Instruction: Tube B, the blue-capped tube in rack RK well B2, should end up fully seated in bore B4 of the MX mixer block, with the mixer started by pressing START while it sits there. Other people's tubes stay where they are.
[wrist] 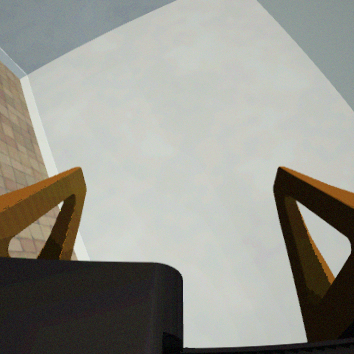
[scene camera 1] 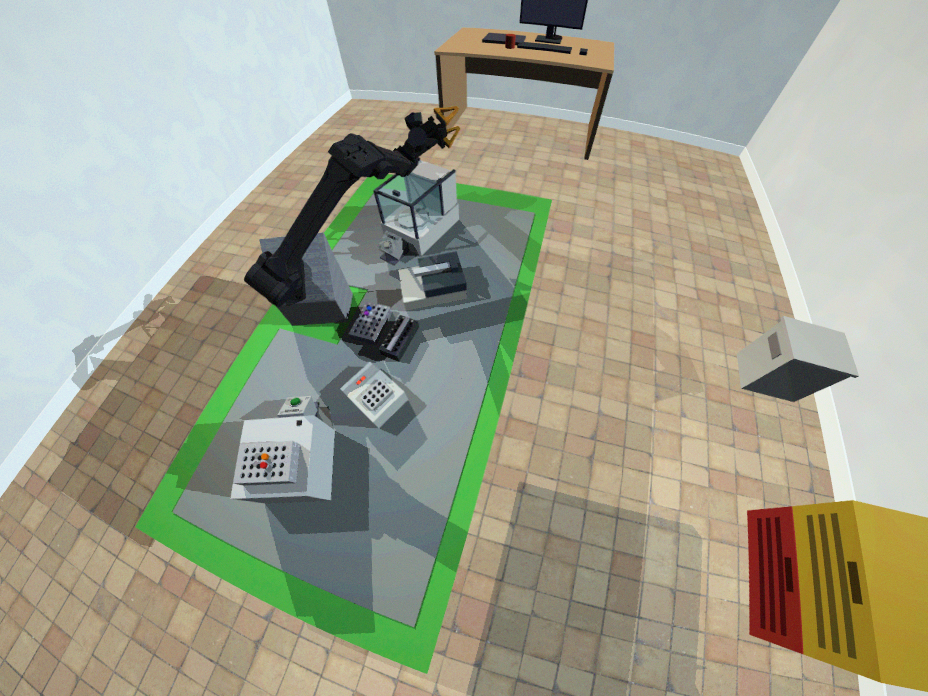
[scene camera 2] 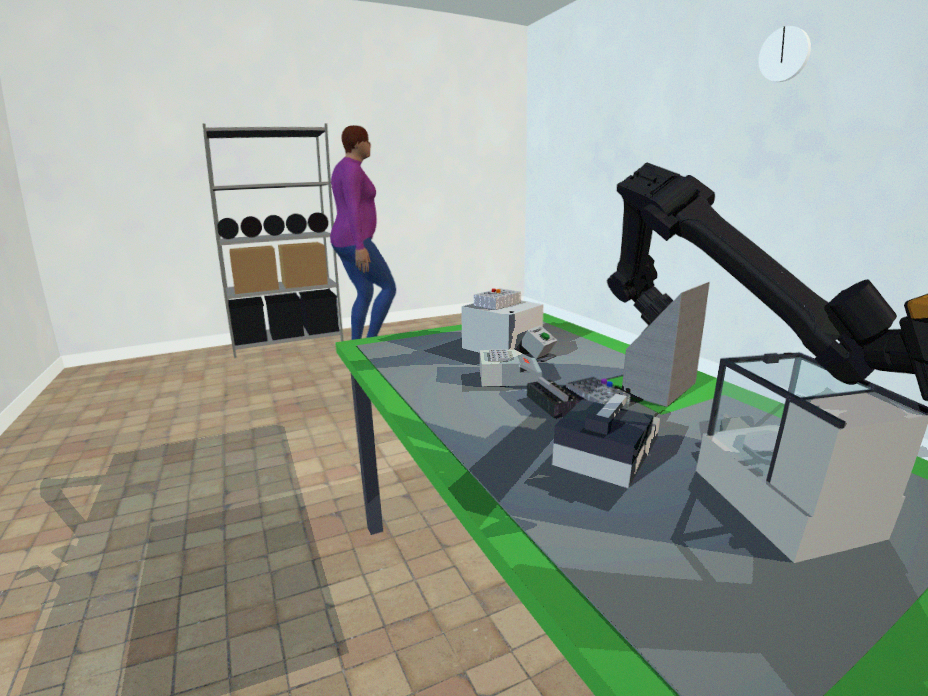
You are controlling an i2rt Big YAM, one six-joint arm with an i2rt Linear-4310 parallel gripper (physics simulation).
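Places are measured from the arm's base along level axes (x right, y back, z down), in millimetres.
Pixels of known places: gripper, fingertip midpoint: (wrist: 179, 177) (scene camera 1: 458, 117); arm's base, origin of the base link: (scene camera 1: 290, 278) (scene camera 2: 666, 319).
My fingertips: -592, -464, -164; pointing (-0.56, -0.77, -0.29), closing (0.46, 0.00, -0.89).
Observation:
For each thing: its top centre in the pictures, then the offset to it from my fingertips, as dx, dy, dz. "*": a spot on its surface instead.
- blue-capped tube, middle of its top: (scene camera 2: 609, 382) (scene camera 1: 368, 307) +610, +254, +280
- dark rack, middle of its top: (scene camera 2: 597, 388) (scene camera 1: 369, 320) +639, +252, +303
- purple-capped tube, middle of its top: (scene camera 2: 604, 379) (scene camera 1: 366, 312) +628, +259, +280
- white box, middle of its top: (scene camera 1: 267, 433) (scene camera 2: 514, 295) +1037, +380, +163
- grey bored block, surface spot: (scene camera 1: 290, 468) * +1106, +306, +169
- small box with a green button, middle of its top: (scene camera 1: 293, 400) (scene camera 2: 545, 333) +926, +396, +259
- small white block device, middle of its top: (scene camera 2: 509, 353) (scene camera 1: 369, 387) +875, +198, +264
- black strip holder, middle of its top: (scene camera 2: 552, 386) (scene camera 1: 397, 332) +693, +152, +286
- dark-and-white device, middle of its top: (scene camera 2: 613, 402) (scene camera 1: 429, 267) +488, +72, +232
- glass-sided box, middle of its top: (scene camera 2: 795, 364) (scene camera 1: 406, 183) +224, +165, +111
My gripper (scene camera 1: 456, 121) (wrist: 179, 177) is open and empty, high above the far end of the table beyond the glass-sided box. Its fingers point away from the rack, and the wrist view shows wall between them. The blue-capped tube (scene camera 1: 368, 307) (scene camera 2: 609, 385) stands in the dark rack (scene camera 1: 359, 333) beside a purple-capped tube (scene camera 1: 365, 314) (scene camera 2: 604, 382). A white box (scene camera 1: 314, 464) (scene camera 2: 483, 329) carries a grey bored block (scene camera 1: 290, 468) (scene camera 2: 494, 301) with orange and red caps. A small box with a green button (scene camera 1: 295, 402) (scene camera 2: 544, 336) stands beside it. Labels are unreadable.
A small white block device (scene camera 1: 383, 416) (scene camera 2: 490, 373) with red digits stands between rack and white box. A black strip holder (scene camera 1: 398, 335) (scene camera 2: 551, 397) adjoins the rack. A dark-and-white device (scene camera 1: 434, 280) (scene camera 2: 592, 458) and the glass-sided box (scene camera 1: 447, 213) (scene camera 2: 854, 479) stand towards the far end.

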